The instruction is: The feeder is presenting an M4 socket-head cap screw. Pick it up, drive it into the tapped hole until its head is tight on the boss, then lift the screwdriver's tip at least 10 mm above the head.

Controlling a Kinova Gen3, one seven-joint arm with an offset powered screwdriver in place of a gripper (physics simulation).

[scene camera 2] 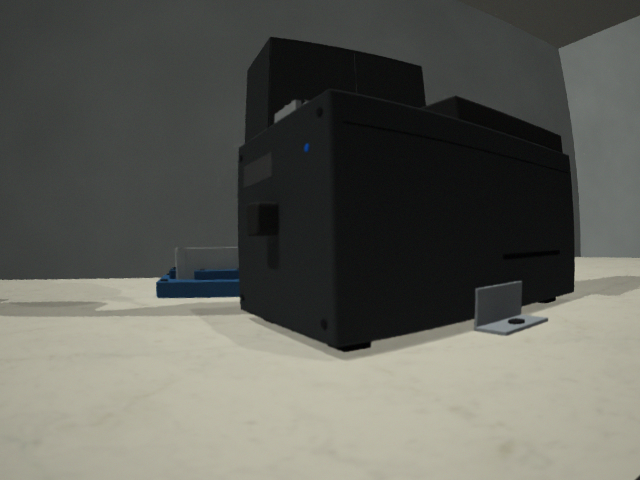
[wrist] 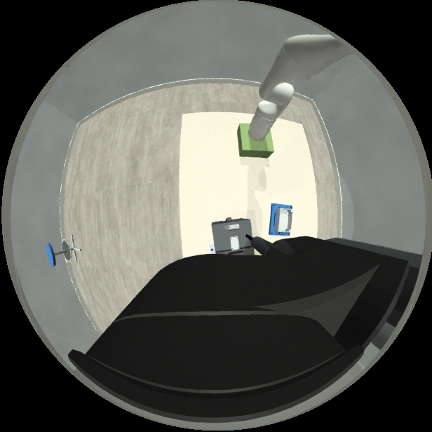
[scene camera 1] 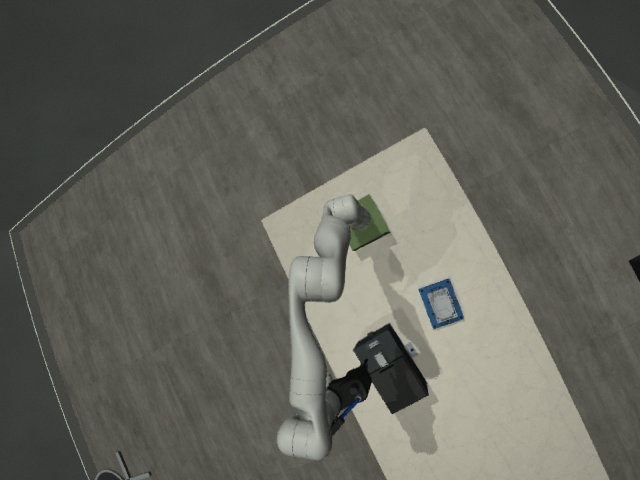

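The black screw feeder (scene camera 1: pixel 402 384) (scene camera 2: pixel 449 217) (wrist: pixel 220 231) stands on the table, with a pale plate (scene camera 1: pixel 381 359) (scene camera 2: pixel 288 110) (wrist: pixel 234 243) on its top. The screwdriver's tip (scene camera 1: pixel 366 362) (wrist: pixel 247 236) shows against the feeder's edge in scene camera 1 and the wrist view; it does not show in scene camera 2. No screw can be made out on the tip or at the feeder at this size. The light grey housing (scene camera 1: pixel 442 303) (scene camera 2: pixel 211 260) (wrist: pixel 284 220) sits in the blue fixture (scene camera 1: pixel 427 305) (scene camera 2: pixel 199 289) (wrist: pixel 273 220). Its tapped hole is too small to make out.
A small grey bracket (scene camera 1: pixel 412 349) (scene camera 2: pixel 497 303) (wrist: pixel 212 248) is beside the feeder's long side. The arm's base stands on a green block (scene camera 1: pixel 378 227) (wrist: pixel 255 151) at one end of the cream table (scene camera 1: pixel 496 372) (scene camera 2: pixel 258 413) (wrist: pixel 210 165). A stool (wrist: pixel 51 255) stands on the floor.
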